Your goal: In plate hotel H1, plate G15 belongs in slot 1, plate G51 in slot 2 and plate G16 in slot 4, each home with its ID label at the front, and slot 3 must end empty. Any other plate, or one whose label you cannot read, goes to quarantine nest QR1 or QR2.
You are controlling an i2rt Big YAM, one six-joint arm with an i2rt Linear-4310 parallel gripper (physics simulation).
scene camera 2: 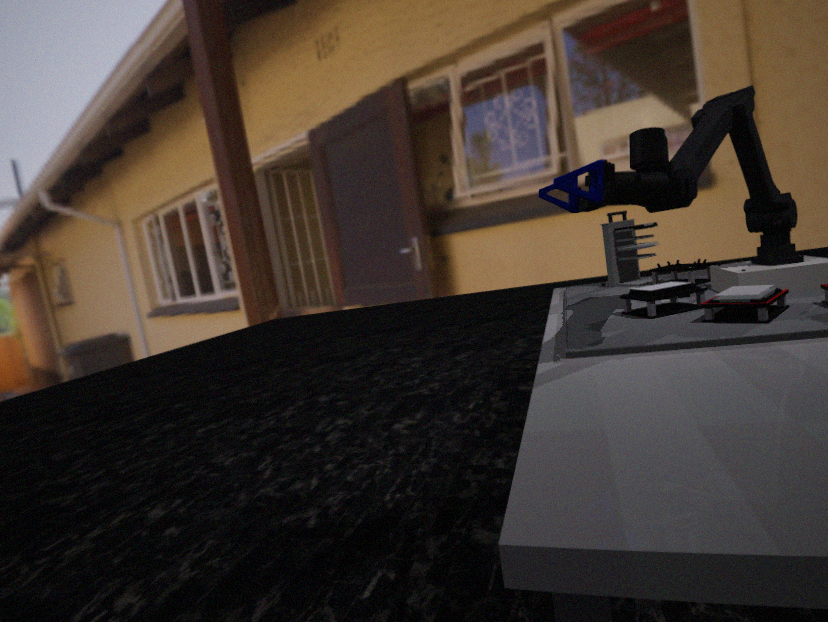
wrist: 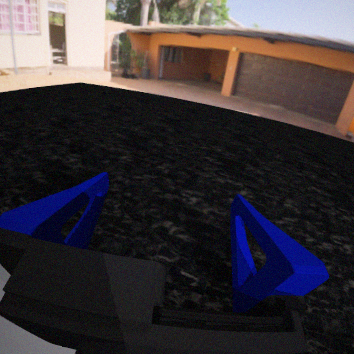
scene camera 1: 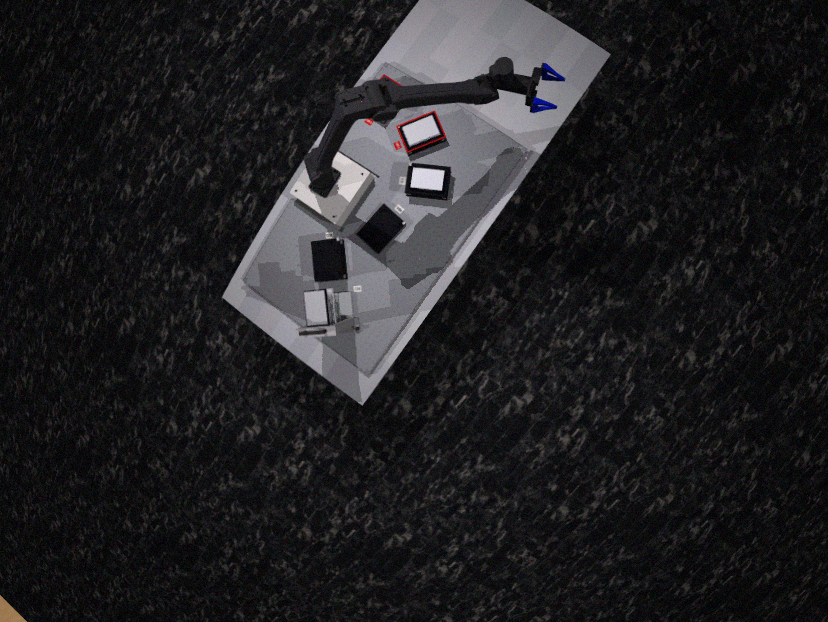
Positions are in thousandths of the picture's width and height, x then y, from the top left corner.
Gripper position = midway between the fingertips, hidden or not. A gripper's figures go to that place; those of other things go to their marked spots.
Scene:
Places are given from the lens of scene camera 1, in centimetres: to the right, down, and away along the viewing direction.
my gripper (scene camera 1: 678,150): 46, -68, 95
black nest (scene camera 1: 461,367): -13, -33, 135

